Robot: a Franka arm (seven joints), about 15 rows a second.
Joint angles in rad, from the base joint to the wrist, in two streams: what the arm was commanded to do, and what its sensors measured. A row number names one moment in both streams.
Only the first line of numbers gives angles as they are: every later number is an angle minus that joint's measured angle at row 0.
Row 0, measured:
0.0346, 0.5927, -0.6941, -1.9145, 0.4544, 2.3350, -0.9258
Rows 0 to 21, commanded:
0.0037, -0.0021, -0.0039, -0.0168, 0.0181, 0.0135, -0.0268
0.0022, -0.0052, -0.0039, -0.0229, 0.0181, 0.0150, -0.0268
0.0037, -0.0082, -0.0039, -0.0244, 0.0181, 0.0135, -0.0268
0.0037, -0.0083, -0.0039, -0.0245, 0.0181, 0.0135, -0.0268
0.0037, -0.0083, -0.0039, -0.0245, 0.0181, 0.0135, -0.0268
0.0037, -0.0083, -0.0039, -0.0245, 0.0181, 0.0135, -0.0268
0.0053, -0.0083, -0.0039, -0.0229, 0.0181, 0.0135, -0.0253
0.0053, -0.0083, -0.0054, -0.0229, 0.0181, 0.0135, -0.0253
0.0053, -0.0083, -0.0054, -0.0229, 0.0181, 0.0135, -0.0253
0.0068, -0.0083, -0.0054, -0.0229, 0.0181, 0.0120, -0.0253
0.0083, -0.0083, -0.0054, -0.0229, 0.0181, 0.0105, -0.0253
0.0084, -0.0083, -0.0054, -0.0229, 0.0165, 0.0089, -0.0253
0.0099, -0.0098, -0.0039, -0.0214, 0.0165, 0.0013, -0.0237
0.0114, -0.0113, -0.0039, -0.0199, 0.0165, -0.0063, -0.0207
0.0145, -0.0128, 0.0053, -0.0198, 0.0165, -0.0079, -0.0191
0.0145, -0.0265, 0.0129, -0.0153, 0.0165, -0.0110, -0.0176
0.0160, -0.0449, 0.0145, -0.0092, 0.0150, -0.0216, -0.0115
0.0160, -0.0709, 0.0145, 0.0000, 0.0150, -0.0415, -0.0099
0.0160, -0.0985, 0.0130, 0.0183, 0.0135, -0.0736, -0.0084
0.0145, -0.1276, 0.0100, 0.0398, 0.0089, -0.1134, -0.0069
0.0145, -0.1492, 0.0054, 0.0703, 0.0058, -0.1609, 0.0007
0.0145, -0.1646, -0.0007, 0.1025, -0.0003, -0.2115, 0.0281
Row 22, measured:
0.0226, -0.0675, 0.0088, 0.0464, 0.0041, -0.0776, 0.0005
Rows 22 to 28, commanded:
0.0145, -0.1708, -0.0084, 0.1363, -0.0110, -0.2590, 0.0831
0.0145, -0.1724, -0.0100, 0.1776, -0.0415, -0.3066, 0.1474
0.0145, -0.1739, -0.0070, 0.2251, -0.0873, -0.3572, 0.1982
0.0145, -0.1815, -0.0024, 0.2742, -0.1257, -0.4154, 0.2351
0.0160, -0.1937, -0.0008, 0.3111, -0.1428, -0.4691, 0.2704
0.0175, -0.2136, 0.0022, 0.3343, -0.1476, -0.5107, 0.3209
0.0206, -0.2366, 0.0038, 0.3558, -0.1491, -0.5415, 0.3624
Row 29, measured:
0.0228, -0.1901, -0.0101, 0.2777, -0.1148, -0.4304, 0.2380
